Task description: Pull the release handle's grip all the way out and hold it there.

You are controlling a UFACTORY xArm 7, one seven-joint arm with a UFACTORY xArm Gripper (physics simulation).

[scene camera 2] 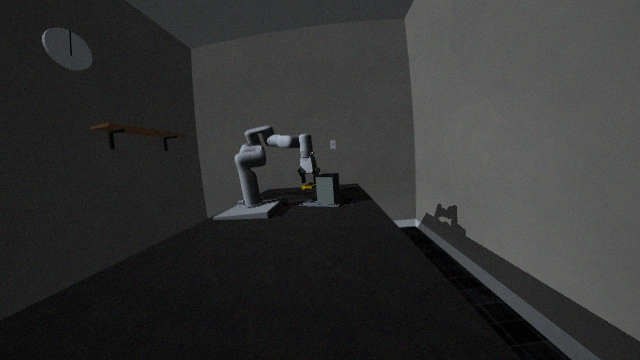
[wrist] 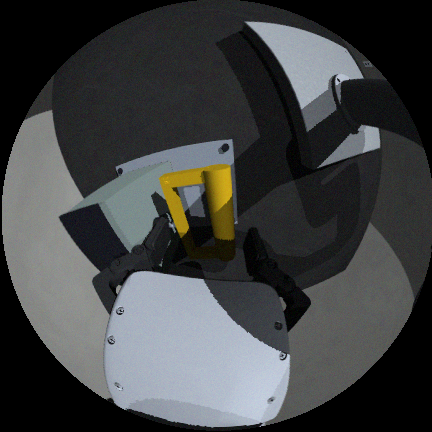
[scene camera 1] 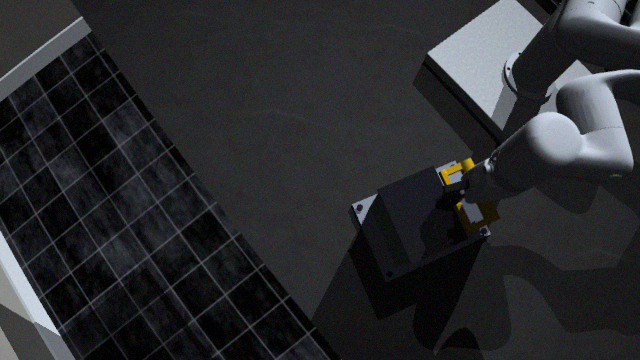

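The release handle (scene camera 1: 469,164) (scene camera 2: 308,186) (wrist: 219,200) is a yellow rectangular loop with a thick round grip bar on its outer side. It stands out from the side of a box (scene camera 1: 407,200) (scene camera 2: 327,190) (wrist: 125,207) with pale green sides and a dark top. My gripper (scene camera 2: 309,180) (wrist: 207,232) is open and empty at the handle. In the wrist view one finger shows between the loop's inner bar and the box, the other beyond the round grip, apart from it. The arm hides part of the handle in scene camera 1; exact finger height is unclear.
The box stands on a pale base plate (scene camera 1: 365,206) (scene camera 2: 306,204) (wrist: 200,154) with dark bolts. The arm's white base slab (scene camera 1: 475,60) (scene camera 2: 245,212) (wrist: 285,60) stands nearby on the same dark table (scene camera 1: 250,100) (scene camera 2: 280,280). A wall shelf (scene camera 2: 140,131) is at the left.
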